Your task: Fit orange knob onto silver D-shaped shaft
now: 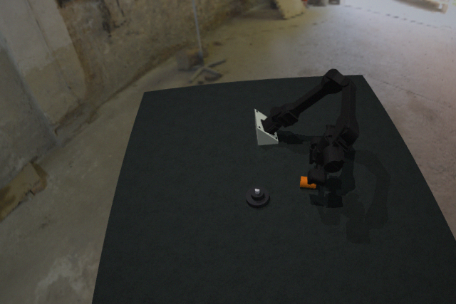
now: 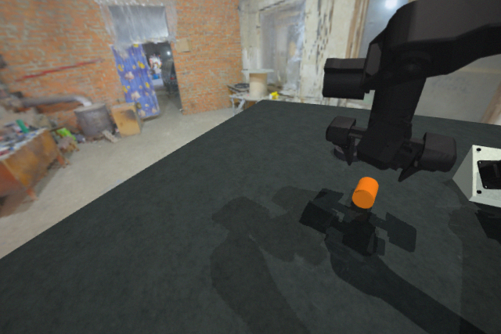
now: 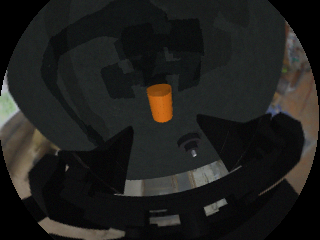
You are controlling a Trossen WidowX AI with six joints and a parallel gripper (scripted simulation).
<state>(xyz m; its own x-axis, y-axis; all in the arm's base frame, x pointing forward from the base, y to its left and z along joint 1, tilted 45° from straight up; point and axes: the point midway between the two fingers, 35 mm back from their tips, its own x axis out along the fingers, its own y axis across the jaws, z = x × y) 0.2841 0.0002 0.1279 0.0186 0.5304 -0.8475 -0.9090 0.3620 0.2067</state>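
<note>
The orange knob lies 50 mm below my gripper tip, 10 mm to the left of it and 10 mm ahead of it. Also, from my gripper tip: round pedestal: 200 mm to the right, 40 mm below, 10 mm ahead.
</note>
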